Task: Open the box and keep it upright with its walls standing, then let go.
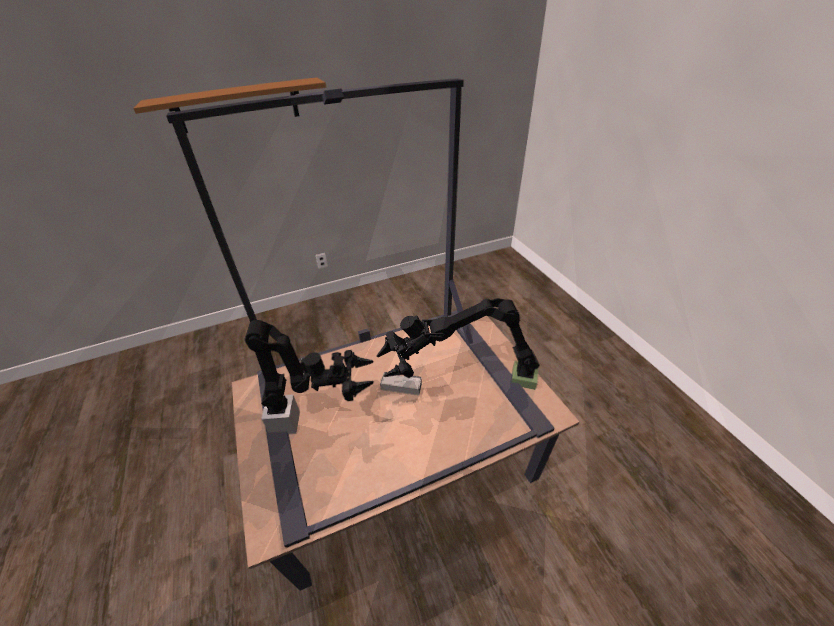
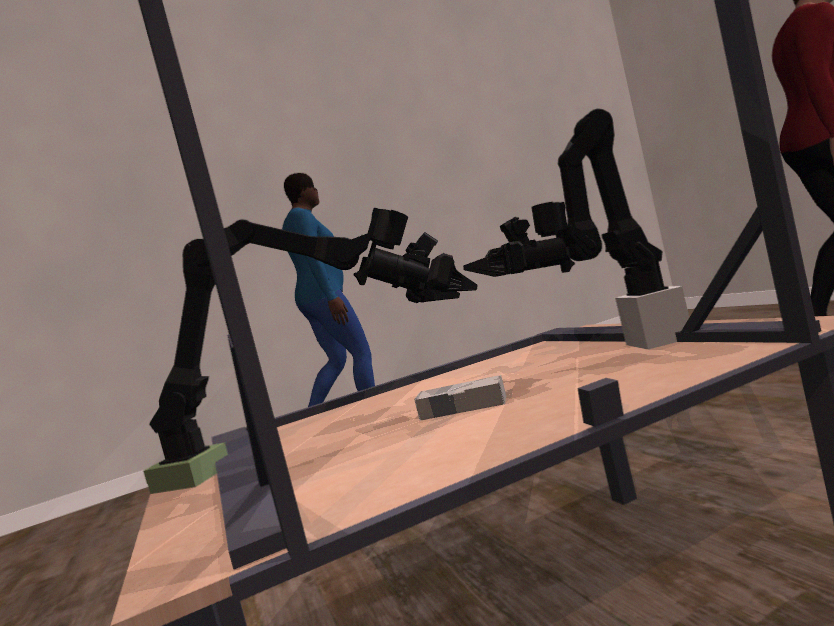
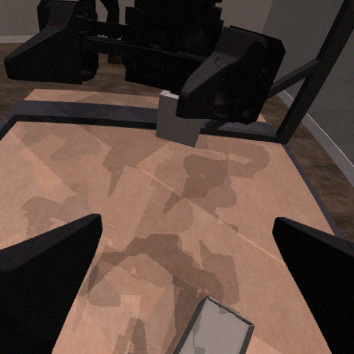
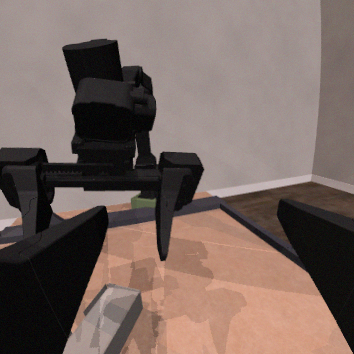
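Pixels of known places: left gripper, between the fingertips: (image 1: 380, 366) (image 2: 467, 291) (image 3: 189, 224) (image 4: 99, 264); right gripper, between the fingertips: (image 1: 373, 371) (image 2: 466, 266) (image 3: 81, 82) (image 4: 193, 210); left arm's base, origin of its link: (image 1: 525, 371) (image 2: 185, 456) (image 4: 148, 194); right arm's base, origin of its link: (image 1: 277, 406) (image 2: 647, 292).
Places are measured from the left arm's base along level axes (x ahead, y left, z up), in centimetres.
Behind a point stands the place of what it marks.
The box (image 1: 400, 386) @[y 19.9, x 48.1, z -0.5 cm] (image 2: 464, 398) @[y 13.9, x 50.2, z -1.9 cm] (image 3: 216, 332) @[y 17.8, x 53.6, z -0.5 cm] (image 4: 106, 320) @[y 17.7, x 47.2, z -0.4 cm] is long, low and grey. It lies flat on the table, with thin edges along its top; whether its top is open is hard to tell. My left gripper (image 1: 383, 364) @[y 25.3, x 53.1, z 16.3 cm] (image 2: 466, 291) @[y 25.3, x 53.1, z 16.3 cm] (image 3: 189, 224) @[y 25.3, x 53.1, z 16.3 cm] is open and empty, tilted downward in the air above the box. My right gripper (image 1: 371, 373) @[y 32.0, x 52.8, z 21.2 cm] (image 2: 466, 268) @[y 32.0, x 52.8, z 21.2 cm] (image 4: 193, 210) @[y 32.0, x 52.8, z 21.2 cm] is open and empty, level in the air, a little higher than the box and facing the left gripper. Neither gripper touches the box.
The wooden table (image 1: 431, 451) @[y 42.2, x 29.7, z -4.3 cm] (image 2: 377, 485) @[y -16.0, x 43.6, z -4.4 cm] has a dark frame with tall posts (image 1: 452, 202) @[y -29.2, x 39.1, z 56.8 cm] (image 2: 225, 283) @[y -32.8, x 40.8, z 25.1 cm]. The left arm stands on a green block (image 1: 524, 377) @[y 3.5, x 0.3, z 0.2 cm] (image 2: 185, 471) @[y -5.0, x 3.8, z -1.4 cm], the right arm on a grey block (image 1: 281, 419) @[y 49.6, x 83.4, z 5.3 cm] (image 2: 650, 318) @[y 40.0, x 85.8, z 1.8 cm]. The two grippers are close together. Two people stand beyond the table.
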